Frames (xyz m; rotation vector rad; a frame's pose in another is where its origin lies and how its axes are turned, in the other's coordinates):
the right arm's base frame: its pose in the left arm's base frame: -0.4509 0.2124 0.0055 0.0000 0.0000 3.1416
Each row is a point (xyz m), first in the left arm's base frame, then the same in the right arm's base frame.
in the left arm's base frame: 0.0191 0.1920 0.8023
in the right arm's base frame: -0.4700 0.0204 0.7968
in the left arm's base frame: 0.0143 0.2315 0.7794
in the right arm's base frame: -0.4652 -0.0191 0.7739
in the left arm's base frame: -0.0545 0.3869 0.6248
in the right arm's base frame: -0.3964 -0.1745 0.6193
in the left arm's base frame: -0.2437 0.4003 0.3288
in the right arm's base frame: -0.2072 -0.1879 0.3233
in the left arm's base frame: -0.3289 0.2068 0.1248
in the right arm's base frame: -0.1220 0.0056 0.1193
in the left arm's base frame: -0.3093 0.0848 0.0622
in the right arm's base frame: -0.1416 0.1276 0.0567
